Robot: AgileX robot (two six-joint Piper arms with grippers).
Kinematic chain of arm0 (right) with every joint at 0, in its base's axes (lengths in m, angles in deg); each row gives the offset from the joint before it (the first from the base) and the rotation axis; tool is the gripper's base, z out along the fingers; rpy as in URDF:
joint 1: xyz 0 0 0.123 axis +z
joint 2: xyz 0 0 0 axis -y
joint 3: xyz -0.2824 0 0.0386 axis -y
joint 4: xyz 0.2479 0 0.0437 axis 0.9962 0 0.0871
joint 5: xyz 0 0 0 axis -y
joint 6: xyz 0.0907 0 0.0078 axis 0.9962 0 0.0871
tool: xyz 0 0 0 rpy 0 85 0
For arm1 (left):
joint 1: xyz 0 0 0.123 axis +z
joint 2: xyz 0 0 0 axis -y
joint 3: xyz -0.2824 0 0.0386 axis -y
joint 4: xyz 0.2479 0 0.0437 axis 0.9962 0 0.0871
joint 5: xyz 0 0 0 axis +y
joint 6: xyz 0.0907 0 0.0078 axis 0.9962 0 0.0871
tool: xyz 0 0 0 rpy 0 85 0
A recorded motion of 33 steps. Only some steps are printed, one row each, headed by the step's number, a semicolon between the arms.
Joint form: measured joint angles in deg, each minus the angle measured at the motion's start. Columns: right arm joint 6, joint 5, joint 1, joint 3, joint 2, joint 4; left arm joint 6, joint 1, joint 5, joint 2, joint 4, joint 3.
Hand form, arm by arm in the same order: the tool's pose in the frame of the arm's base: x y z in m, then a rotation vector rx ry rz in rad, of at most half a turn. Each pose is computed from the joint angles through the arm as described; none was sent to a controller.
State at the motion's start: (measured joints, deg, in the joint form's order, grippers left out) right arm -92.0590 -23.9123 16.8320 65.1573 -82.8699 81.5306; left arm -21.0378 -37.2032 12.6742 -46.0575 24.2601 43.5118
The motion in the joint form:
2: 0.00 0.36 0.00 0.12 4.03 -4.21; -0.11 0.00 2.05 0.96 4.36 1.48
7: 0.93 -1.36 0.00 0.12 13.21 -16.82; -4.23 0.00 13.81 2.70 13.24 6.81
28: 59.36 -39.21 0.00 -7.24 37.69 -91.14; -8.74 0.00 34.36 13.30 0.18 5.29
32: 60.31 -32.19 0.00 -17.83 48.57 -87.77; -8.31 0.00 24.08 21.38 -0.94 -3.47
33: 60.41 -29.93 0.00 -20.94 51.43 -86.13; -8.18 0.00 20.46 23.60 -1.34 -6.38
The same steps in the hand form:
2: 0.2919 0.1255 0.3715 -0.7755 1.6373 0.3751; 0.1385 -0.0911 0.3807 0.5571 1.6269 -0.2911
7: 0.2492 0.1122 0.4101 -0.9318 1.4793 0.1967; 0.1331 -0.0699 0.4037 0.4936 1.6618 -0.1207
28: 0.1226 0.0229 0.3840 -1.0097 2.1476 -0.3472; 0.0877 -0.0319 0.3843 0.2224 1.9542 -0.2667
32: 0.0900 0.0186 0.3567 -0.9401 2.0372 -0.2753; 0.0710 -0.0268 0.3622 0.2571 1.8068 -0.3710
33: 0.0828 0.0189 0.3472 -0.9209 2.0065 -0.2422; 0.0672 -0.0267 0.3540 0.2695 1.7612 -0.4037

